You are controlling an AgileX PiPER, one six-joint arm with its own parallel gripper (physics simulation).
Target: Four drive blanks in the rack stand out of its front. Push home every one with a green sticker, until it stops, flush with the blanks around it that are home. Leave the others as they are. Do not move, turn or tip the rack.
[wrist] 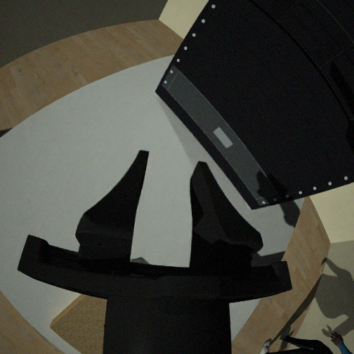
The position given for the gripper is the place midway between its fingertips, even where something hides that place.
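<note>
You'd see the gripper (170,165) here, and there's a rack (260,93) as well.
</note>
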